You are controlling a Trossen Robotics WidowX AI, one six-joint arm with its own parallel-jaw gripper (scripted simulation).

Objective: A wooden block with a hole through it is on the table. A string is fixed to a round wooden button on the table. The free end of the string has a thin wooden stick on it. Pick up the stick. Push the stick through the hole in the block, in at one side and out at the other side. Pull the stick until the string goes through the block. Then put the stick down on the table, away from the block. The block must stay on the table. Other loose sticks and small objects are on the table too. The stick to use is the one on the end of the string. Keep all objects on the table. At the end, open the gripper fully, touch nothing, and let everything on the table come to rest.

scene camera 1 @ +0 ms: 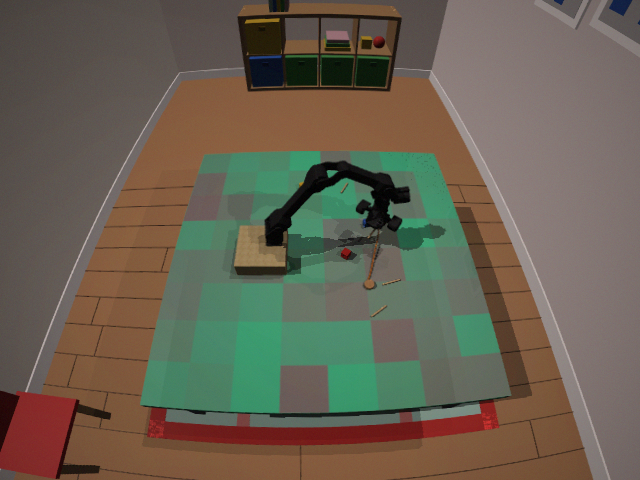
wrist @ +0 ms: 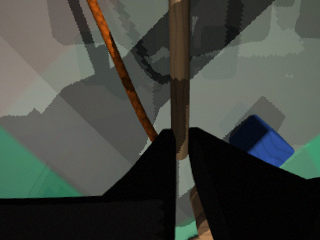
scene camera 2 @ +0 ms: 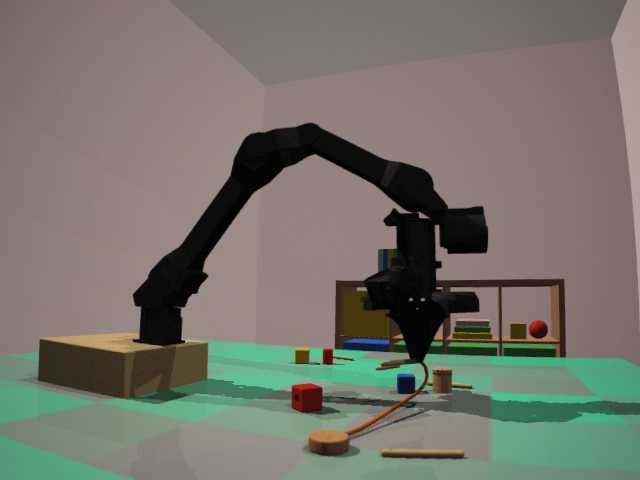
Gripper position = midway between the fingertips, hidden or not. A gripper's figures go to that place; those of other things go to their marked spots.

Labels:
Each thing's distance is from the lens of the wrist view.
gripper (wrist: pixel 179 138): 10 cm
blue cube (wrist: pixel 255 137): 16 cm

